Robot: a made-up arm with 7 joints.
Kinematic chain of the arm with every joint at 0, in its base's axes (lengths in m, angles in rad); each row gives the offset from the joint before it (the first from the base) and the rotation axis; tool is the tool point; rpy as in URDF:
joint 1: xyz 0 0 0.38 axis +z
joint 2: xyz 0 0 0 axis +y
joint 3: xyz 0 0 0.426 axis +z
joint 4: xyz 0.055 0 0 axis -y
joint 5: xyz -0.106 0 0.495 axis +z
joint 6: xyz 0 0 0 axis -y
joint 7: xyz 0.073 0 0 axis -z
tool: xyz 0 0 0 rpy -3.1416 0 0
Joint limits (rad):
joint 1: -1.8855..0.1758
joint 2: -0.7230..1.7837
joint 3: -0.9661..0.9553
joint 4: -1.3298..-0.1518
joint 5: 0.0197..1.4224
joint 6: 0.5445..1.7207
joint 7: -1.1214..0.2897
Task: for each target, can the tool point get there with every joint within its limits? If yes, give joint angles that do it. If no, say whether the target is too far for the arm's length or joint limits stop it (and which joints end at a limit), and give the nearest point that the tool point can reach.
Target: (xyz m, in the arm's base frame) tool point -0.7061 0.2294 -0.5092
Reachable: no: too far | nearest point -0.5062 -0.3601 -0.1709 | short by 0.708 m
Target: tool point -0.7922 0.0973 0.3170
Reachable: no: joint limits stop it (at a limit: joint 1, joint 3, joint 4, joint 5, joint 6) | nearest point -0.6325 -0.4515 0.1221 | short by 0.604 m
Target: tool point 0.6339 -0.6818 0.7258
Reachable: yes | joints -0.6504 0.9243 -0.5167 -0.6624 0.5441 1.6086 -0.2160
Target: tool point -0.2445 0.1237 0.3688
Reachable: no: joint limits stop it (at a limit: joint 2, joint 3, joint 4, joint 5, joint 6) | nearest point -0.4342 0.2197 1.0386 | short by 0.703 m
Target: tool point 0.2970 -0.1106 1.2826
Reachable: yes | joints -1.2945 -0.1559 0.6180 -0.8251 0.6110 1.0770 0.0943
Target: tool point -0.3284 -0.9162 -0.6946
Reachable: no: too far | nearest point -0.2339 -0.6667 -0.2579 | short by 0.512 m
